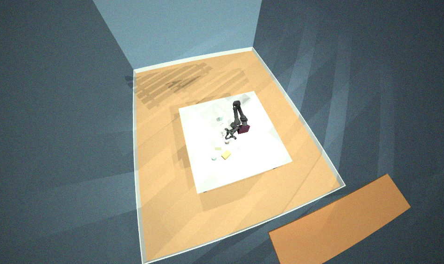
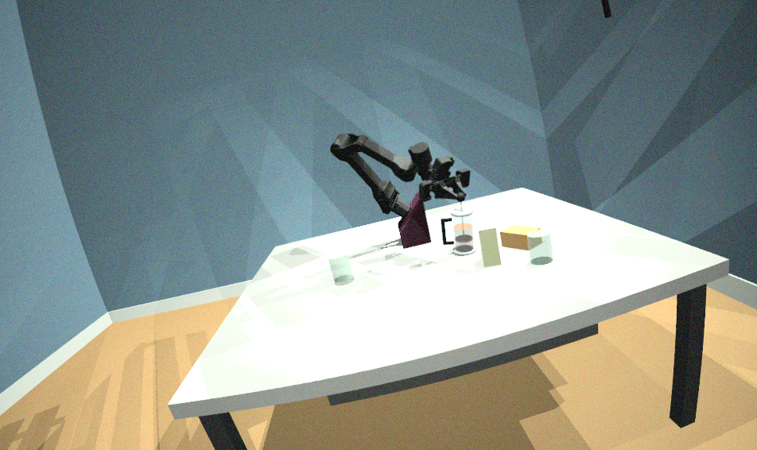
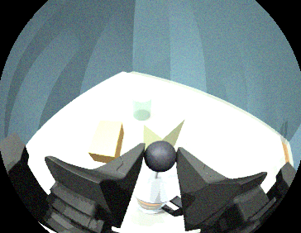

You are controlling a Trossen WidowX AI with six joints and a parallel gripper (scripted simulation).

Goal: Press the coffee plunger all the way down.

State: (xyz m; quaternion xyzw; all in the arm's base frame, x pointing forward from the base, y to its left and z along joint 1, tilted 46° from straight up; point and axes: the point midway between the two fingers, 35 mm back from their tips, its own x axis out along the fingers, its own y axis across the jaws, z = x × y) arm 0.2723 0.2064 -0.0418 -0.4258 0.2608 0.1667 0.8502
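My gripper tip is now 2 cm past the coffee press, 3 cm to the left of it and 9 cm above it. The rest, counted from my gripper tip: orange box (2 cm ahead, 16 cm to the left, 16 cm below).
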